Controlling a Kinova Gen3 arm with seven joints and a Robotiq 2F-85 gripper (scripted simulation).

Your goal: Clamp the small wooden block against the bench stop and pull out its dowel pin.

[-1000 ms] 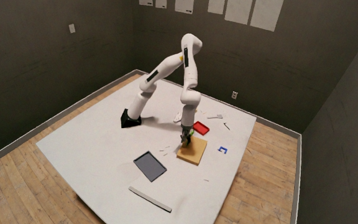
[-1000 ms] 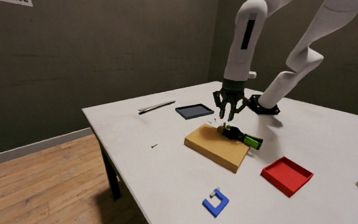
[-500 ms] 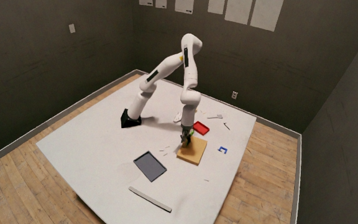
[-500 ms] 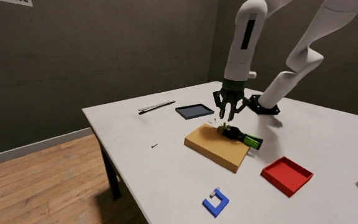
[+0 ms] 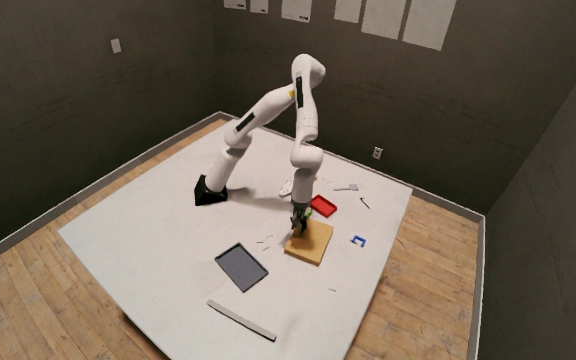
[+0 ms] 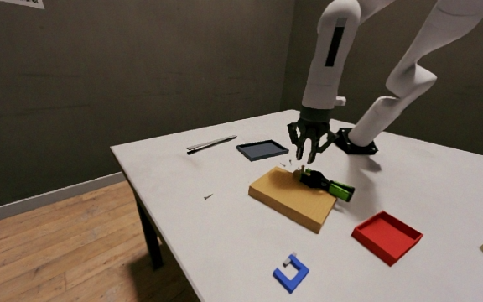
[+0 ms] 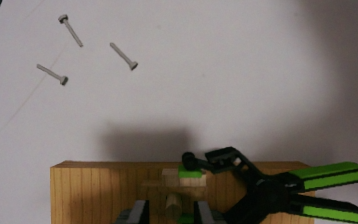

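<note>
The dowel pin is 50 mm below my hand. Also, from my hand: grey tray: 260 mm to the right, 100 mm below, 50 mm behind; red tray: 220 mm to the left, 100 mm below, 40 mm behind; small wooden block: 70 mm below.
</note>
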